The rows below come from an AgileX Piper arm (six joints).
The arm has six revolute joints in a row. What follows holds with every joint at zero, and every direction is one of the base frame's.
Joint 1 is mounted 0.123 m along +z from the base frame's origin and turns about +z.
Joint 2 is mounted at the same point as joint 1 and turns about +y.
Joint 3 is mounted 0.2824 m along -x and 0.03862 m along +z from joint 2 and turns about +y.
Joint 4 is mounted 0.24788 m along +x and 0.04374 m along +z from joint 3 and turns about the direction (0.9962, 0, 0.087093).
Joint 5 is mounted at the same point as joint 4 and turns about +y.
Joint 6 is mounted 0.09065 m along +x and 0.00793 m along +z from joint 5 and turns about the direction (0.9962, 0, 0.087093).
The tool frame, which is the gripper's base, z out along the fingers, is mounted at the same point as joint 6; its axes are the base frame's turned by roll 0, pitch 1.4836 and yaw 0 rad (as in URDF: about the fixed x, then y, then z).
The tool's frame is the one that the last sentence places.
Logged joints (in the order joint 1, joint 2, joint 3, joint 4, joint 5, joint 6), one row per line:
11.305 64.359 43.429 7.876 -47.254 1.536
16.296 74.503 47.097 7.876 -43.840 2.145
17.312 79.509 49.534 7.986 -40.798 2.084
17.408 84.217 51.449 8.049 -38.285 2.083
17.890 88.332 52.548 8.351 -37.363 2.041
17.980 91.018 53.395 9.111 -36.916 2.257
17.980 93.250 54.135 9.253 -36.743 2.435
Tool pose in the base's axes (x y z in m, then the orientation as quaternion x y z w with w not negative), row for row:
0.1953 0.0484 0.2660 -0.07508 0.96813 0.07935 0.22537
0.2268 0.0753 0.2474 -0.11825 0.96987 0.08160 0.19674
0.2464 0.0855 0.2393 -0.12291 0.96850 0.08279 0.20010
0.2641 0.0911 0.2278 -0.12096 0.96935 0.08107 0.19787
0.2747 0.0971 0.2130 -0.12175 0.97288 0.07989 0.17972
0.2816 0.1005 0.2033 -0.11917 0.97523 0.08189 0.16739
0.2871 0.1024 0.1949 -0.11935 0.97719 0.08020 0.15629
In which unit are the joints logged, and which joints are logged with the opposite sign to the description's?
The joints are logged in degrees. Opposite sign: joint 3, joint 5, joint 6.
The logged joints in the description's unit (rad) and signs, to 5 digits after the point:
0.19731 1.12328 -0.75798 0.13746 0.82474 -0.02681
0.28442 1.30032 -0.82200 0.13746 0.76515 -0.03744
0.30215 1.38769 -0.86453 0.13938 0.71206 -0.03637
0.30383 1.46986 -0.89795 0.14048 0.66820 -0.03636
0.31224 1.54168 -0.91714 0.14575 0.65211 -0.03562
0.31381 1.58856 -0.93192 0.15902 0.64431 -0.03939
0.31381 1.62752 -0.94483 0.16150 0.64129 -0.04250

